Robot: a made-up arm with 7 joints.
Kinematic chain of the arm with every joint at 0, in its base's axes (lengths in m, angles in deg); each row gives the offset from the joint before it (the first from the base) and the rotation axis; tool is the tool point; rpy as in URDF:
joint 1: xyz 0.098 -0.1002 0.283 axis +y
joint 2: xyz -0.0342 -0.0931 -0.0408 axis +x
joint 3: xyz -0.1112 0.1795 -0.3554 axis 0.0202 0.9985 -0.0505
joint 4: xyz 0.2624 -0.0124 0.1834 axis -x
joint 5: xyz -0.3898 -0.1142 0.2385 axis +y
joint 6: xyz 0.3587 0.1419 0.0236 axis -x
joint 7: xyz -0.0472 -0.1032 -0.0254 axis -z
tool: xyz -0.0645 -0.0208 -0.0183 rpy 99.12 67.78 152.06
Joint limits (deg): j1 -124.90..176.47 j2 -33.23..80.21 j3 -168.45..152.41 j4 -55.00..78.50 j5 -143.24..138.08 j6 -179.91..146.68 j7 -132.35..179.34
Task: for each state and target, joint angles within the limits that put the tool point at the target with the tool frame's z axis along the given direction. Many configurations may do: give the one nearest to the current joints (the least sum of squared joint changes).
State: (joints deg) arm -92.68 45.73 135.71 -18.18 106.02 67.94 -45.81
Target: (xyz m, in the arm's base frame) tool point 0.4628 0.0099 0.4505 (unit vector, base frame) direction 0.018 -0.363 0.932
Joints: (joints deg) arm -122.33 3.93 152.41 -18.65 113.14 87.36 -75.41
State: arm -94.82 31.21 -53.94 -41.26 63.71 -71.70 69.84
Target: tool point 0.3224 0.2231 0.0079 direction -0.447 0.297 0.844
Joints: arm -108.45 48.37 -75.82 -20.09 66.26 -66.29 69.37
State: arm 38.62 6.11 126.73 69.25 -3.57 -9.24 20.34
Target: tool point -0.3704 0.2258 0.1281 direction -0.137 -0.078 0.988
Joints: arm 72.59 26.62 137.52 70.98 35.68 -11.04 6.72
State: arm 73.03 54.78 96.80 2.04 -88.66 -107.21 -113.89
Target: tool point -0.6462 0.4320 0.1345 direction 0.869 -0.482 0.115
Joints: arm 115.83 26.56 122.35 8.93 -80.62 -110.09 -107.31
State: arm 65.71 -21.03 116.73 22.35 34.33 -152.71 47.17
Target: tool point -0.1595 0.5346 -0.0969 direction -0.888 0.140 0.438
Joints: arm 23.12 33.53 148.26 40.85 -3.96 -129.51 86.95
